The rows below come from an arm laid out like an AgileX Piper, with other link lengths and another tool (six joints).
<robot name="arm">
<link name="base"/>
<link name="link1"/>
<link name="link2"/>
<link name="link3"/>
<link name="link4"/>
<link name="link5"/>
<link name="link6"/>
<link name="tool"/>
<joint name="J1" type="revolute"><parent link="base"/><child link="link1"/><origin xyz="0 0 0.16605"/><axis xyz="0 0 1"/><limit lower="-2.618" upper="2.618"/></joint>
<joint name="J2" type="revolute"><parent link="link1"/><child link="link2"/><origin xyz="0 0 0" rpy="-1.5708 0 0"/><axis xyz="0 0 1"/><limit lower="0" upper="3.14"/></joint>
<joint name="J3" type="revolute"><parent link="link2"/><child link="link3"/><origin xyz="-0.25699 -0.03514 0"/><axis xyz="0 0 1"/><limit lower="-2.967" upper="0"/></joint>
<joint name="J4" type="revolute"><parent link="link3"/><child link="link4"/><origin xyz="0.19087 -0.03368 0" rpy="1.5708 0 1.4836"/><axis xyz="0 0 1"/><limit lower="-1.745" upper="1.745"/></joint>
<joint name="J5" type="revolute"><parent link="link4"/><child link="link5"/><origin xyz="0 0 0" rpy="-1.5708 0 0"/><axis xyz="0 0 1"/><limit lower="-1.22" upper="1.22"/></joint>
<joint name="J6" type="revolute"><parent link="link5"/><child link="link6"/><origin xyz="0 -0.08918 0" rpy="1.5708 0 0"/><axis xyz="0 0 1"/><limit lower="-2.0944" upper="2.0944"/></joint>
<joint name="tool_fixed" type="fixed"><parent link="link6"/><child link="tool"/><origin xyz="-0.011 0.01 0.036" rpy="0.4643 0 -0.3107"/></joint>
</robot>
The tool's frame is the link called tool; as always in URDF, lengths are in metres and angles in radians.
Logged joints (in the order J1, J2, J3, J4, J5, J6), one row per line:
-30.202, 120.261, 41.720, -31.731, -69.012, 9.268
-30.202, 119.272, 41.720, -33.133, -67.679, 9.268
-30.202, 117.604, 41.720, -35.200, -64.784, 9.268
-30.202, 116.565, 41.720, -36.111, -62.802, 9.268
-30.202, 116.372, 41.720, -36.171, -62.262, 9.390
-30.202, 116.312, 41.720, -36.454, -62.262, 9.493
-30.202, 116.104, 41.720, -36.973, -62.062, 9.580
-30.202, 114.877, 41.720, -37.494, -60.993, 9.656
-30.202, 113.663, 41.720, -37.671, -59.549, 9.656
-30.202, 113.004, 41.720, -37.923, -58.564, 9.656
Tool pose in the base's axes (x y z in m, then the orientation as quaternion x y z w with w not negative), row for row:
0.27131, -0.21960, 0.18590, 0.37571, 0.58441, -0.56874, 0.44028
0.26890, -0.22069, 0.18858, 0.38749, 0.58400, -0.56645, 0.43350
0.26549, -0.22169, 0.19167, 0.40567, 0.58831, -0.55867, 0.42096
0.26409, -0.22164, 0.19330, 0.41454, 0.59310, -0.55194, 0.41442
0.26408, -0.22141, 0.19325, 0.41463, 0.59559, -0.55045, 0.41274
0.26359, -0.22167, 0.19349, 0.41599, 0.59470, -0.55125, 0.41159
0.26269, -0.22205, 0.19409, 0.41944, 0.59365, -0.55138, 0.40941
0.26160, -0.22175, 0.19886, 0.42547, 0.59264, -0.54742, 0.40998
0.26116, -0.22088, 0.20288, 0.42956, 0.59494, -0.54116, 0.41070
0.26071, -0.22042, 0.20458, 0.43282, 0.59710, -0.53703, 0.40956
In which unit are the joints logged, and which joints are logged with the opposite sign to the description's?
The joints are logged in degrees. Opposite sign: J3, J4, J6.
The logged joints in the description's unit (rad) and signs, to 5 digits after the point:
-0.52712, 2.09895, -0.72815, 0.55381, -1.20449, -0.16176
-0.52712, 2.08169, -0.72815, 0.57828, -1.18122, -0.16176
-0.52712, 2.05258, -0.72815, 0.61436, -1.13069, -0.16176
-0.52712, 2.03444, -0.72815, 0.63026, -1.09610, -0.16176
-0.52712, 2.03107, -0.72815, 0.63130, -1.08668, -0.16389
-0.52712, 2.03003, -0.72815, 0.63624, -1.08668, -0.16568
-0.52712, 2.02640, -0.72815, 0.64530, -1.08319, -0.16720
-0.52712, 2.00498, -0.72815, 0.65439, -1.06453, -0.16853
-0.52712, 1.98379, -0.72815, 0.65748, -1.03933, -0.16853
-0.52712, 1.97229, -0.72815, 0.66188, -1.02213, -0.16853

